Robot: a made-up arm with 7 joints.
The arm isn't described. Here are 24 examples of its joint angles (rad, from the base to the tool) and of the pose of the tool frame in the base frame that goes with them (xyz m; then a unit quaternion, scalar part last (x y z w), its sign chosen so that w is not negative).
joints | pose
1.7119 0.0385 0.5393 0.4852 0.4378 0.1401 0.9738 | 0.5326 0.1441 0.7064 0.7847 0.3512 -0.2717 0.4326
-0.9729 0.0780 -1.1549 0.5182 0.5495 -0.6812 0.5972 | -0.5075 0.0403 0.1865 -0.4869 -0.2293 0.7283 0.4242
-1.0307 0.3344 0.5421 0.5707 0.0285 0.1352 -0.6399 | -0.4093 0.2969 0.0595 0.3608 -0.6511 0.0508 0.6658
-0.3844 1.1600 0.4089 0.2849 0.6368 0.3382 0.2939 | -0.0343 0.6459 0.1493 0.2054 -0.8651 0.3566 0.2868
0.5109 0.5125 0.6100 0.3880 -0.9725 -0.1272 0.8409 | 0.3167 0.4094 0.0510 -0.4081 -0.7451 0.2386 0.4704
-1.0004 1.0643 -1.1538 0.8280 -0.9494 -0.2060 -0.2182 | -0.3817 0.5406 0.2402 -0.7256 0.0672 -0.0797 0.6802
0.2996 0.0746 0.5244 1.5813 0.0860 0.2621 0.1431 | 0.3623 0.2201 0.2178 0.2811 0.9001 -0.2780 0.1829
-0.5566 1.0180 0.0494 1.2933 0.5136 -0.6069 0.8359 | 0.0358 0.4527 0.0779 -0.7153 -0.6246 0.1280 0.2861
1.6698 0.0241 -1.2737 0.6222 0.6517 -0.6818 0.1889 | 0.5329 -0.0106 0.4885 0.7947 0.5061 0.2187 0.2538
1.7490 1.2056 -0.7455 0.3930 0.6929 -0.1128 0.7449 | 0.3326 0.6240 0.5587 0.3805 0.9077 -0.0118 0.1767
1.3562 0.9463 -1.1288 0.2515 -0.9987 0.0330 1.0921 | 0.3723 0.5964 0.3557 -0.1050 -0.4994 -0.0479 0.8586
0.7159 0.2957 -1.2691 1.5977 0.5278 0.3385 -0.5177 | 0.2452 -0.0394 0.1594 -0.6672 -0.7291 0.0934 0.1205
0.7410 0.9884 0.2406 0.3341 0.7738 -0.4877 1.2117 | 0.3294 0.5820 0.2613 0.5329 0.8200 -0.0763 0.1943
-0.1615 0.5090 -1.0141 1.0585 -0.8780 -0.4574 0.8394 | -0.0476 0.2050 -0.0788 -0.8156 0.0311 -0.1196 0.5652
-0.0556 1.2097 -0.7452 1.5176 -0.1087 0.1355 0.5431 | 0.1019 0.4138 0.0766 -0.5781 -0.4793 -0.0547 0.6581
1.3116 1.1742 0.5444 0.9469 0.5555 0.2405 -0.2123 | 0.2339 0.5982 0.6592 -0.0149 0.7646 -0.1117 0.6346
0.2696 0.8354 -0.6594 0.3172 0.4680 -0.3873 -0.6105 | 0.1155 0.4743 -0.0034 -0.0038 -0.9701 -0.0862 0.2268
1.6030 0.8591 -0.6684 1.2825 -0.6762 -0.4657 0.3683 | 0.4544 0.3537 0.6396 -0.3280 -0.6077 -0.7221 0.0410
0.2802 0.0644 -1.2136 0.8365 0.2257 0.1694 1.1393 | 0.1219 -0.0278 -0.0484 -0.7796 -0.0623 0.3120 0.5394
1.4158 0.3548 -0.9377 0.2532 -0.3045 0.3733 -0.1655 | 0.5584 0.2728 0.3365 -0.1333 -0.9150 -0.2661 0.2725
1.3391 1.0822 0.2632 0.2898 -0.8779 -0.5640 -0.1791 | 0.3391 0.6272 0.4328 -0.0098 0.9431 0.3285 0.0515
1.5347 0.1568 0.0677 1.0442 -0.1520 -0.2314 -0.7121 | 0.5032 0.1323 0.6789 0.1164 0.7197 -0.0085 0.6844
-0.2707 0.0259 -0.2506 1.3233 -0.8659 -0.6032 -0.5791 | 0.0648 0.0277 -0.0304 0.5302 0.8409 0.0838 0.0693
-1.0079 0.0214 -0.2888 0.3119 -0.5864 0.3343 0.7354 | -0.5132 0.0744 0.1440 -0.1818 0.0698 0.5404 0.8186
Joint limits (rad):
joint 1: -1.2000..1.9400
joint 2: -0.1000..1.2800
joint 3: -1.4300..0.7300
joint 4: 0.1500..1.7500
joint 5: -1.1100..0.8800
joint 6: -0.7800..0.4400
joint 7: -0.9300..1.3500
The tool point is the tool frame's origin. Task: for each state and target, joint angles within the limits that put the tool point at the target. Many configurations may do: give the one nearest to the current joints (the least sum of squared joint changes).
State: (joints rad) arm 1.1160 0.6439 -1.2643 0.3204 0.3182 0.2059 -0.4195
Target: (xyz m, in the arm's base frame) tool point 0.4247 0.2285 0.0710
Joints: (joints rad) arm 0.9395 0.3007 -1.1163 0.2639 0.1086 0.4400 -0.7715
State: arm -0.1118 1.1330 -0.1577 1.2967 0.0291 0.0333 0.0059
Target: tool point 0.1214 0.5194 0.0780
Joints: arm -0.1062 1.0724 -0.1938 0.9680 -0.0325 0.0546 -0.0013
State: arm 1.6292 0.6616 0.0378 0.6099 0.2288 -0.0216 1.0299
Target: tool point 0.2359 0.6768 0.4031
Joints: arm 0.7158 1.2800 0.4856 0.4973 0.2125 -0.1824 0.9255
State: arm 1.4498 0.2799 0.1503 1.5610 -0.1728 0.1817 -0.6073
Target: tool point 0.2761 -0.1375 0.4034
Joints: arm 0.8504 -0.1000 -0.7236 1.7500 0.5398 0.1135 -0.6107
